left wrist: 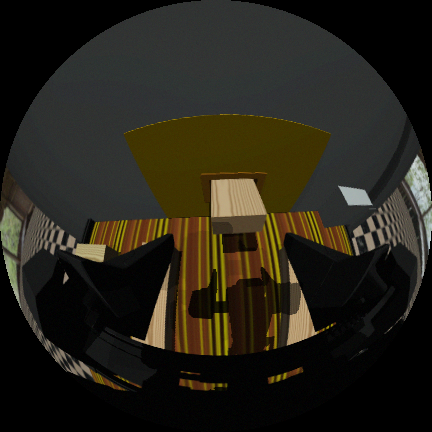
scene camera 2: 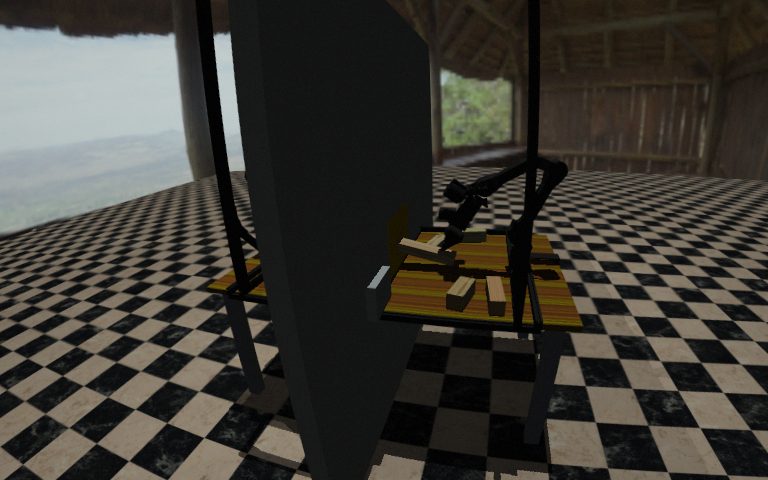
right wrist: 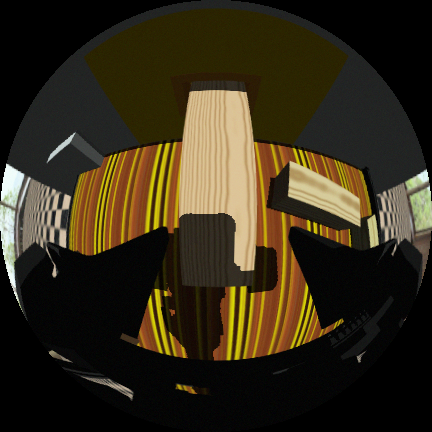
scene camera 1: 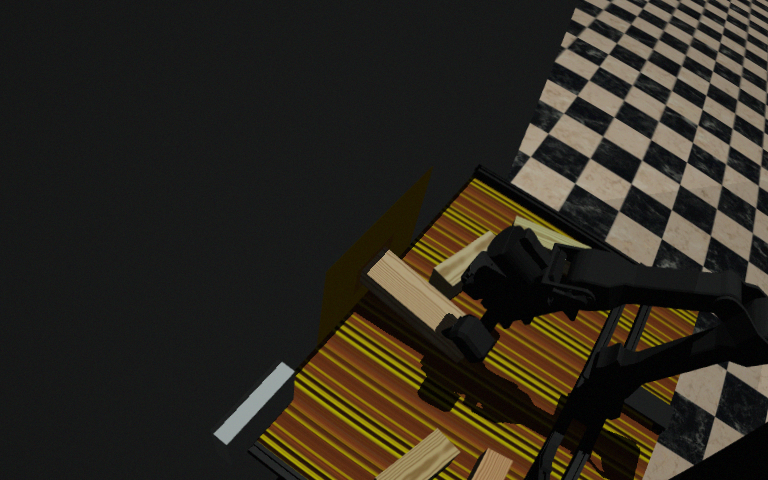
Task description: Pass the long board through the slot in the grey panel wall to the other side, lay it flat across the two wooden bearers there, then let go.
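Places are measured from the left arm's base along level axes (x ahead, y right, z down), in centimetres.
Pixels of known places: left gripper, fingertip midpoint: (left wrist: 230,239); right gripper, fingertip midpoint: (scene camera 2: 443,245) (right wrist: 230,232) (scene camera 1: 457,314); right arm's base, link origin: (scene camera 1: 588,408).
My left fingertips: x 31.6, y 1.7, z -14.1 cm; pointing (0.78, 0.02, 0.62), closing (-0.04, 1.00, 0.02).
Note:
Ahead of a thing's pixels: the offset from my left fingertips to its top centre. "pt": to the spot under its first point.
The long board (scene camera 1: 413,291) (scene camera 2: 424,249) (left wrist: 237,200) (right wrist: 215,160) sits through the slot, its orange rim {pt dx +11.5, dy +1.8, dz +4.7 cm} (left wrist: 233,175) (right wrist: 176,95) around it. It sticks out on both sides of the grey panel wall (scene camera 2: 339,141) (left wrist: 215,65). On the right arm's side it slopes down away from the wall. My right gripper (scene camera 2: 450,225) (right wrist: 230,232) is open above its near end, nothing held. My left gripper (left wrist: 230,239) is open and empty, short of the board's protruding end. Two wooden bearers {dx -8.0, dy -12.8, dz +12.2 cm} (left wrist: 159,310) {dx -9.5, dy +12.9, dz +12.2 cm} (left wrist: 302,310) lie parallel beyond the left fingers, partly hidden by them.
A yellow panel (scene camera 1: 351,277) (left wrist: 175,155) (right wrist: 215,40) surrounds the slot. A pale block {dx +28.2, dy -13.5, dz +11.0 cm} (scene camera 1: 464,260) (right wrist: 325,192) lies close beside the board. Two more blocks {dx +41.0, dy +24.1, dz +11.3 cm} (scene camera 2: 460,293) {dx +50.9, dy +23.4, dz +11.6 cm} (scene camera 2: 495,294) lie nearer scene camera 2. A grey block (scene camera 1: 254,404) (scene camera 2: 378,291) (left wrist: 356,196) juts at the wall.

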